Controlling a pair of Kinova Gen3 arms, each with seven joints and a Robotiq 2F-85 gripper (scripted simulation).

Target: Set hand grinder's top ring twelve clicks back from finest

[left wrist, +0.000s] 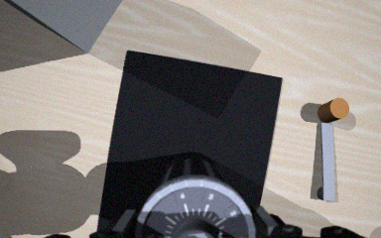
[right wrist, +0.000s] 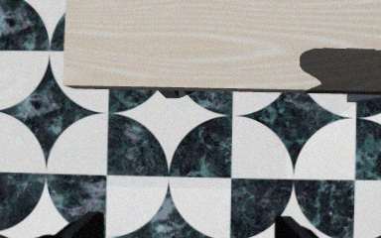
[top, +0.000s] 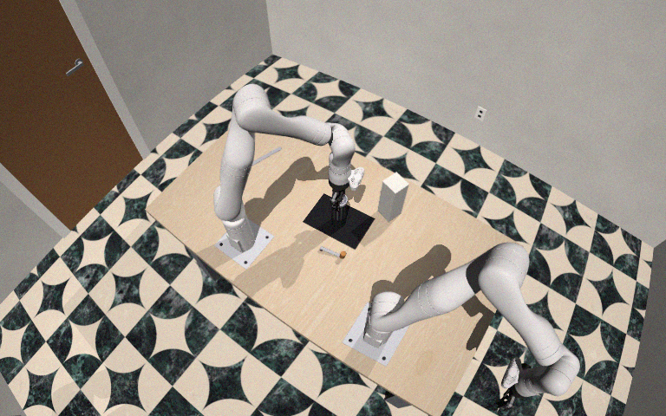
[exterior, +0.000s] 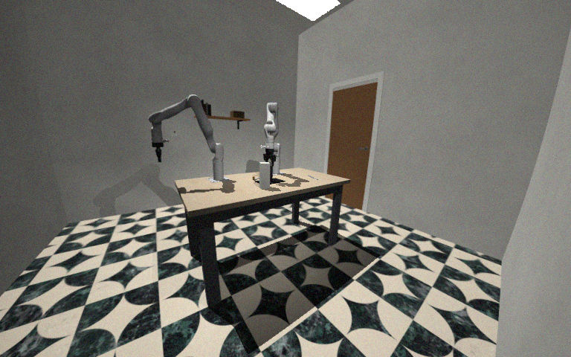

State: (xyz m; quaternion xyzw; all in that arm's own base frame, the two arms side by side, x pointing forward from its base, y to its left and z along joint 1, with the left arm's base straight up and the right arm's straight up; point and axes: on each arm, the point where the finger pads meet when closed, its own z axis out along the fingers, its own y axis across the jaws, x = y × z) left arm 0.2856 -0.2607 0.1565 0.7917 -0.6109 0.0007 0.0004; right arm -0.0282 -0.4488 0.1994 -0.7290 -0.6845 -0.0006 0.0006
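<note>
My left gripper is now right at the top ring. Also, from my left hand: crank handle (140 mm below, 130 mm behind, 60 mm to the right); then tall pale box (160 mm ahead, 140 mm to the right, 60 mm below); then black mat (160 mm below, 10 mm ahead).
</note>
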